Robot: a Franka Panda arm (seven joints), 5 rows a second.
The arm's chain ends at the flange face. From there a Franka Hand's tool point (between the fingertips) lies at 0.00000 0.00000 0.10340 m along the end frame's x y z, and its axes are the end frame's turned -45 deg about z.
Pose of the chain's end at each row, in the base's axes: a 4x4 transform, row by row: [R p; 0 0 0 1], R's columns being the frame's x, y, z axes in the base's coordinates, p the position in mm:
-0.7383 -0.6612 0.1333 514.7; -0.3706 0.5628 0.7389 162.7; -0.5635 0.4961 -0.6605 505.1; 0 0 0 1
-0.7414 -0.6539 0.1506 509.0; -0.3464 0.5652 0.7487 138.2; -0.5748 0.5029 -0.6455 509.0; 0 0 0 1
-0.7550 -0.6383 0.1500 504.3; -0.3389 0.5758 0.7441 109.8; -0.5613 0.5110 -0.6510 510.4; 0 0 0 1
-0.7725 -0.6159 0.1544 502.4; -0.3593 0.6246 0.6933 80.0; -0.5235 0.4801 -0.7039 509.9; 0 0 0 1
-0.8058 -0.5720 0.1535 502.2; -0.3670 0.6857 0.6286 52.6; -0.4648 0.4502 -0.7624 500.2; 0 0 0 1
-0.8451 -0.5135 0.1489 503.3; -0.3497 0.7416 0.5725 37.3; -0.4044 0.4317 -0.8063 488.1; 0 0 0 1
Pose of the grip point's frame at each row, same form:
-0.0545 -0.9896 0.1333 528.5; -0.6600 0.1359 0.7389 239.1; -0.7493 -0.0477 -0.6605 436.8; 0 0 0 1
-0.0619 -0.9866 0.1506 524.6; -0.6446 0.1547 0.7487 215.6; -0.7620 -0.0508 -0.6455 442.3; 0 0 0 1
-0.0825 -0.9852 0.1500 519.8; -0.6468 0.1675 0.7441 186.7; -0.7582 -0.0356 -0.6510 443.1; 0 0 0 1
-0.1107 -0.9817 0.1544 518.4; -0.6957 0.1876 0.6933 151.7; -0.7097 -0.0307 -0.7039 437.1; 0 0 0 1
-0.1653 -0.9743 0.1535 518.1; -0.7444 0.2254 0.6286 117.6; -0.6470 -0.0103 -0.7624 421.4; 0 0 0 1
-0.2345 -0.9607 0.1489 518.7; -0.7717 0.2771 0.5725 96.5; -0.5912 0.0193 -0.8063 404.7; 0 0 0 1

